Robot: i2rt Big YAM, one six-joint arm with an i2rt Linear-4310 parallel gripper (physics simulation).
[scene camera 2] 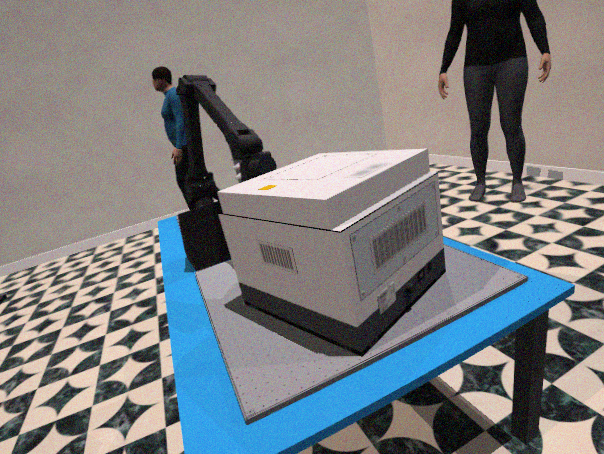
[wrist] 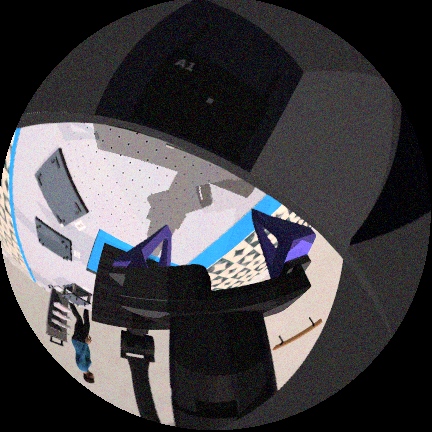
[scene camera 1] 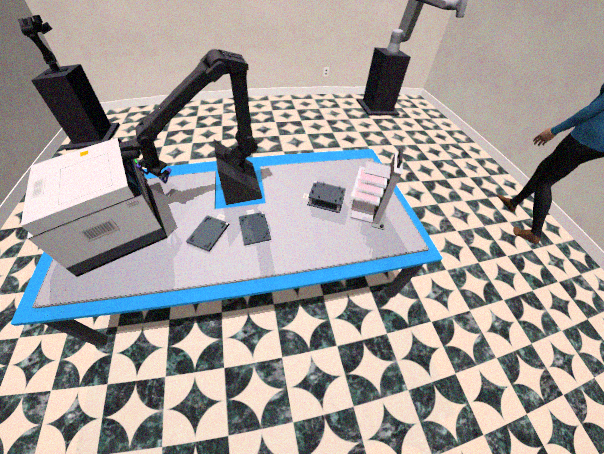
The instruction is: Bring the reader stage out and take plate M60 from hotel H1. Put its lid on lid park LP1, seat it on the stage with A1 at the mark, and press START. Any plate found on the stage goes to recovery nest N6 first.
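Frame: origin at the arm's base, x right, y ahead, z up, level; metres.
Seen in the pictures: gripper, fingertip midpoint: (wrist: pixel 208 221) (scene camera 1: pixel 156 178); arm's base at its link origin: (scene camera 2: pixel 212 219) (scene camera 1: pixel 232 161).
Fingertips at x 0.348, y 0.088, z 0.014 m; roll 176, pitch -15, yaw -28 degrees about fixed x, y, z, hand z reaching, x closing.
Offsets run from my fingertips to a thing's middle. Level surfaces: height alone.
My gripper (scene camera 1: pixel 154 172) (wrist: pixel 212 220) is open with nothing between its purple fingers, close to the front of the white reader @(dz +0.012, dx +0.216, dy +0.140 m) (scene camera 1: pixel 75 175) (scene camera 2: pixel 300 270). A grey panel @(dz -0.149 m) (scene camera 1: pixel 161 210) stands out from the reader's front. In the wrist view a dark surface @(dz -0.046 m) (wrist: pixel 225 125) marked A1, with a small light square, fills the top; no plate can be made out on it. Recovery nest N6 @(dz -0.140, dx -0.216, dy +0.237 m) (scene camera 1: pixel 208 232) (wrist: pixel 60 187) lies flat and bare. The smaller grey lid park @(dz -0.139, dx -0.423, dy +0.239 m) (scene camera 1: pixel 255 227) (wrist: pixel 53 239) lies beside it. Several pale plates @(dz +0.015, dx -0.951, dy +0.197 m) (scene camera 1: pixel 370 190) sit in the hotel @(dz +0.027, dx -0.987, dy +0.216 m) (scene camera 1: pixel 386 202); their labels are unreadable. START does not show.
A raised dark stand (scene camera 1: pixel 326 196) (wrist: pixel 76 294) is between the lid park and the hotel. The arm's base block (scene camera 1: pixel 237 185) (scene camera 2: pixel 202 240) is at the back edge of the blue-rimmed table (scene camera 1: pixel 225 297) (scene camera 2: pixel 185 395). A person in blue (scene camera 1: pixel 585 135) (scene camera 2: pixel 172 117) stands beyond the table.
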